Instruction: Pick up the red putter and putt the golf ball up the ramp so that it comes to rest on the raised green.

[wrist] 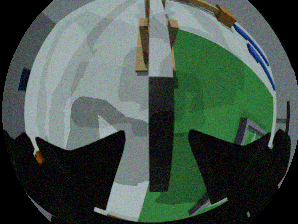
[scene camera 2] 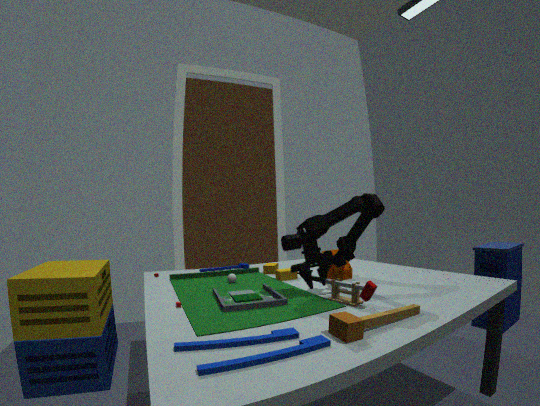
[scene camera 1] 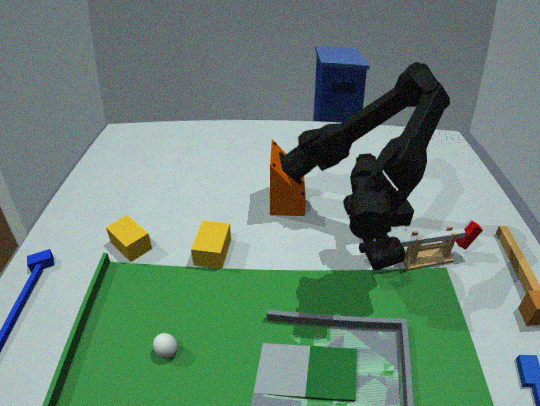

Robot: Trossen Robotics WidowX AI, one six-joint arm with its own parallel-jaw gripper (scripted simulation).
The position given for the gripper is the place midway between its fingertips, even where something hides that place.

The gripper (scene camera 1: 375,257) is open, with nothing in its grasp. Also in view: a wooden mallet (scene camera 2: 349,328), a green mat (scene camera 1: 218,316) and a wooden rack (scene camera 1: 418,256).
The gripper shows as well in the wrist view (wrist: 157,135) and in scene camera 2 (scene camera 2: 318,287). The green mat also shows in the wrist view (wrist: 213,89) and in scene camera 2 (scene camera 2: 206,317).
